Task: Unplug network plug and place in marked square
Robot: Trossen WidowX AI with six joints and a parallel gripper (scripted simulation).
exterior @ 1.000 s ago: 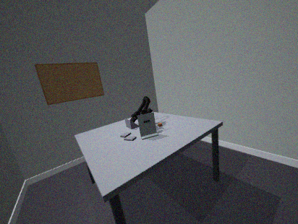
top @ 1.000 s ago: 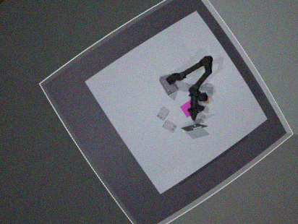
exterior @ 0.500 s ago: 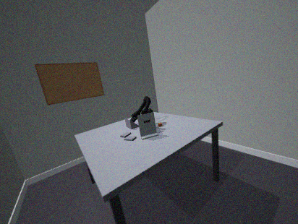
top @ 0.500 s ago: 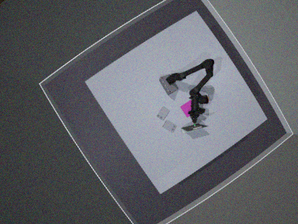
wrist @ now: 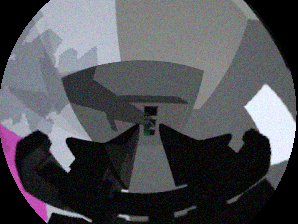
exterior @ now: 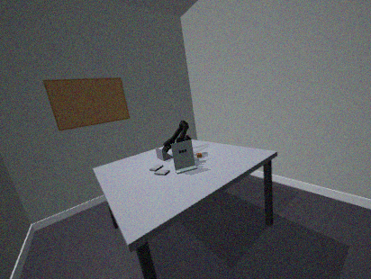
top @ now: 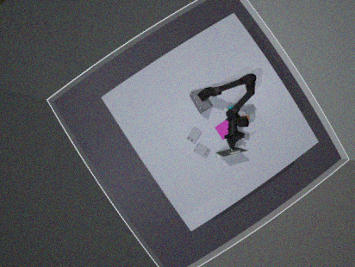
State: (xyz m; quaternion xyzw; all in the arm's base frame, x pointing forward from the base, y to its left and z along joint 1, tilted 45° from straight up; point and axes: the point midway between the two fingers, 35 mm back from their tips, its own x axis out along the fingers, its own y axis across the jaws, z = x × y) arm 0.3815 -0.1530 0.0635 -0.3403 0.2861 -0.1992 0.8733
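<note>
Right now my gripper tip is 10 mm short of the network plug. From my gripper tip the other things lie so: marked square: 150 mm below, 110 mm behind, 90 mm to the left; panel: 50 mm below, 20 mm ahead, 10 mm to the right.
</note>
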